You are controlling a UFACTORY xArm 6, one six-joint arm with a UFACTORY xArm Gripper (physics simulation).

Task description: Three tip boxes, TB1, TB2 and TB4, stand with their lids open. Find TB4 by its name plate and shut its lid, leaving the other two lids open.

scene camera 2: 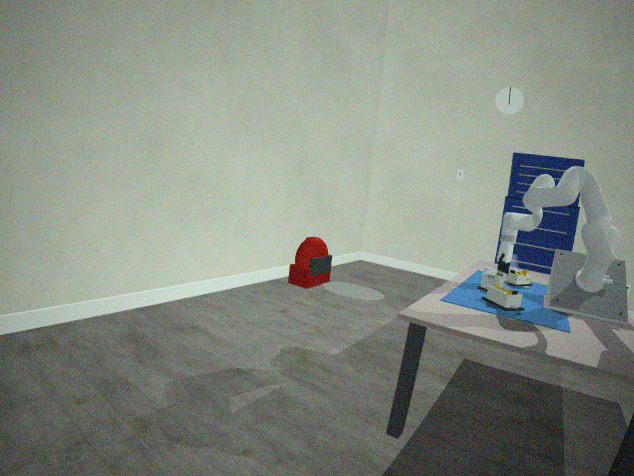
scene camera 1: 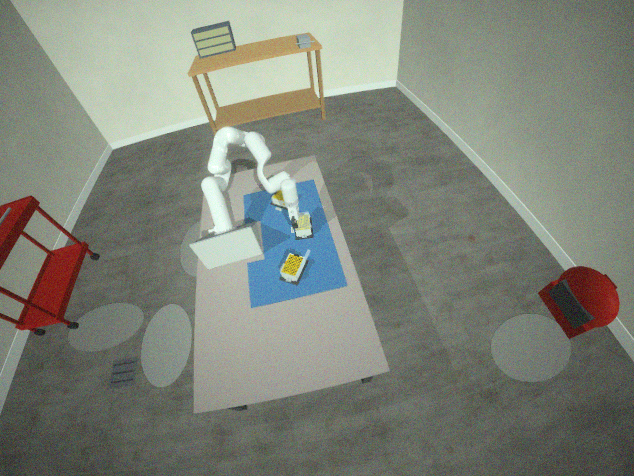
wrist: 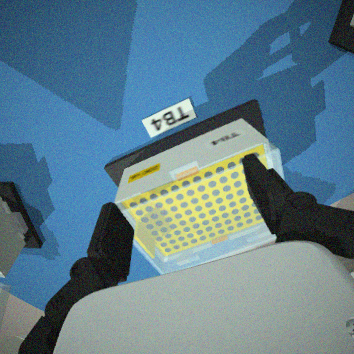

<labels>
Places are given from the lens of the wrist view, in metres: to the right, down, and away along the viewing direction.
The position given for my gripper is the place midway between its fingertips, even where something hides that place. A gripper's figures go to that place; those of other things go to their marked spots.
my gripper (wrist: 181,195): 0.00, 0.01, 0.13
clear lid (wrist: 205,213): 0.02, 0.03, 0.14
name plate (wrist: 182,111): 0.00, -0.06, 0.17
The marked spots on the clear lid and the name plate are 0.09 m apart.
</labels>
